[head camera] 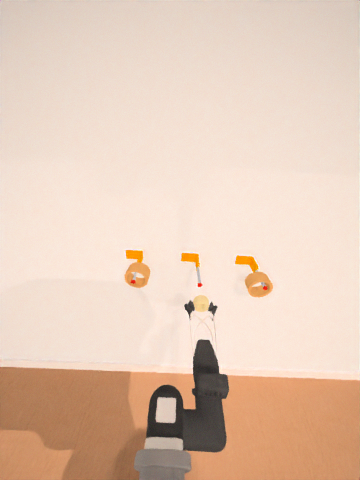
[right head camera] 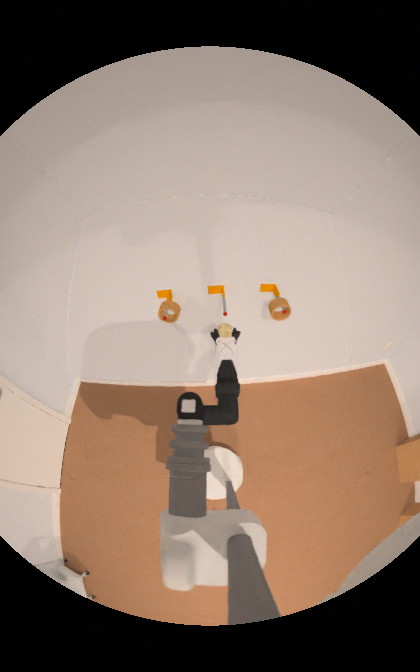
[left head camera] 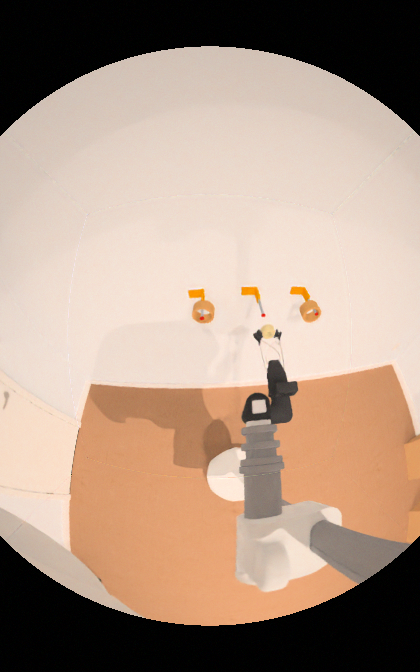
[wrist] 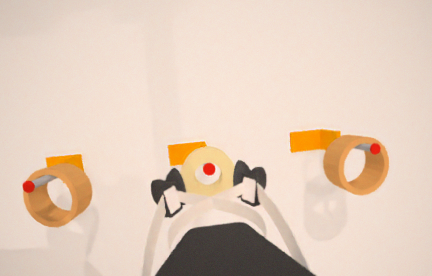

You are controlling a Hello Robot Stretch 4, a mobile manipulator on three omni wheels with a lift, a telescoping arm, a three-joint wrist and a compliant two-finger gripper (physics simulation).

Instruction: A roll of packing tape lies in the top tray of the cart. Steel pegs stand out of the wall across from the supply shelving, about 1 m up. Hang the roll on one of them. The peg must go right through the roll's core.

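Places are measured from the robot's base along level axes (x ahead, y left, z up), in centimetres.
Pixels of known places: gripper, between the fingertips: (head camera: 200,301) (wrist: 208,179).
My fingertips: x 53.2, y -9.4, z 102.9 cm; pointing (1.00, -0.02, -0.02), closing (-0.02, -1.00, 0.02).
Note:
Ahead of a thing's pixels: the offset from my fingertips to its top centre. "*": to the spot under its first point.
My gripper (head camera: 201,307) (left head camera: 268,334) (right head camera: 225,333) (wrist: 208,179) is shut on the pale yellow tape roll {dx -1.4, dy +0.0, dz +4.0 cm} (head camera: 201,303) (left head camera: 268,331) (right head camera: 225,330) (wrist: 226,169), one finger on each side. The roll's core faces the wall. The middle steel peg {* dx +13.5, dy -0.3, dz -0.3 cm} (head camera: 198,275) (left head camera: 260,307) (right head camera: 224,304) carries no roll. In the head camera view its red tip {* dx +8.7, dy -0.8, dz -1.0 cm} (head camera: 200,285) stands apart from the held roll, beyond and above it in the image. In the wrist view the red tip (wrist: 209,169) shows inside the core's opening, slightly above its centre; the shaft is hidden there.
A brown roll {dx +16.0, dy +24.5, dz +0.7 cm} (head camera: 146,275) (wrist: 82,190) hangs on the left peg, and another brown roll {dx +14.1, dy -25.5, dz +0.7 cm} (head camera: 252,278) (wrist: 332,160) on the right peg. Orange brackets mark the pegs. Tan boxes (right head camera: 410,460) stand at the right edge. A pale door (left head camera: 37,450) is at the left.

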